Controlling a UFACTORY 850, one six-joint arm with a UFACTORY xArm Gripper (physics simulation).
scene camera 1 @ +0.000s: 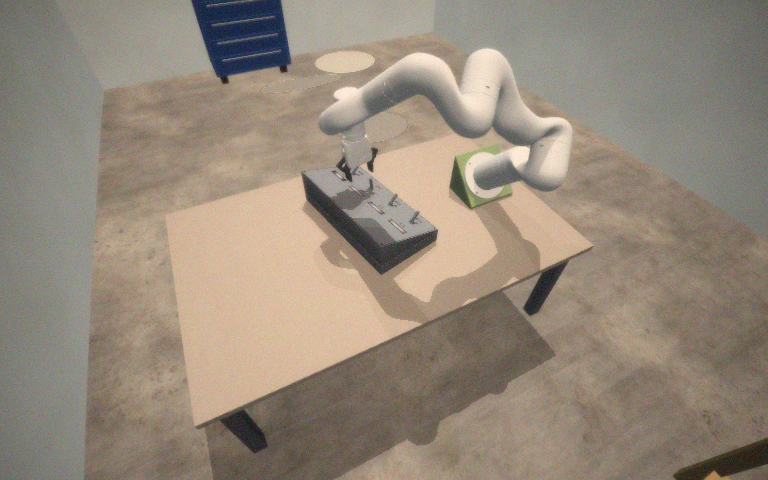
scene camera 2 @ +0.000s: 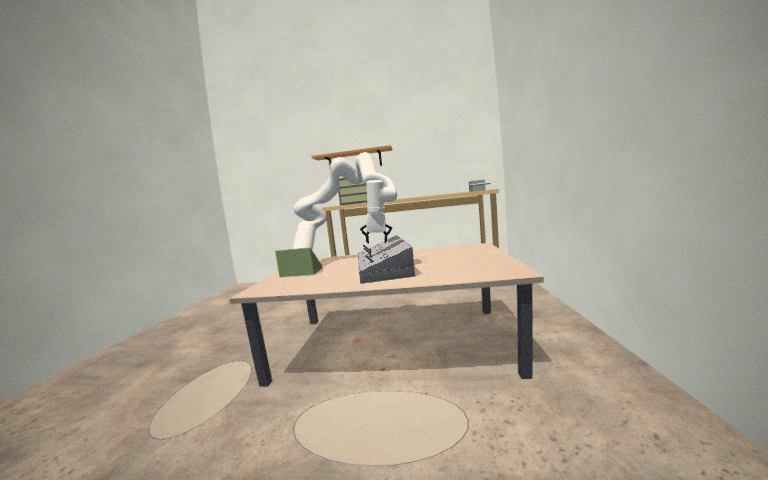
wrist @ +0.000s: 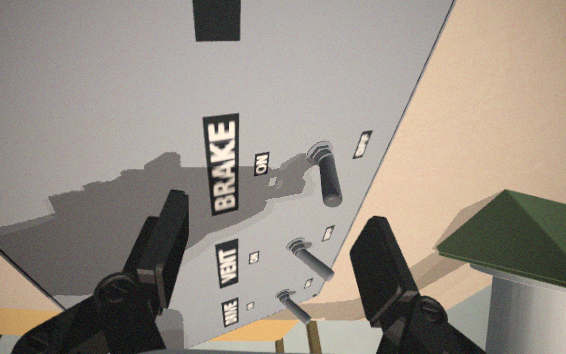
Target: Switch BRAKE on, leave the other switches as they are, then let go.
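Note:
The grey sloped switch panel [scene camera 1: 368,226] [scene camera 2: 390,270] [wrist: 310,75] stands on the table. The BRAKE lever [scene camera 1: 370,185] [wrist: 329,180] leans to its OFF side in the wrist view; its ON label [wrist: 261,164] is on the left and its OFF label [wrist: 362,144] on the right. The VENT lever [scene camera 1: 393,198] [wrist: 314,261] and DRIVE lever [scene camera 1: 415,216] [wrist: 296,307] also lean to OFF. My gripper [scene camera 1: 360,173] [scene camera 2: 376,241] [wrist: 278,224] is open and empty above the panel. In the wrist view the BRAKE lever appears between its fingers, nearer the right one.
The arm's green wedge base [scene camera 1: 461,181] [scene camera 2: 294,262] [wrist: 505,235] stands on the table [scene camera 1: 249,316] [scene camera 2: 453,271] beside the panel. A fourth switch's dark label [wrist: 217,20] is beyond BRAKE, cut off by the wrist view's top edge. A blue cabinet [scene camera 1: 243,33] stands away from the table.

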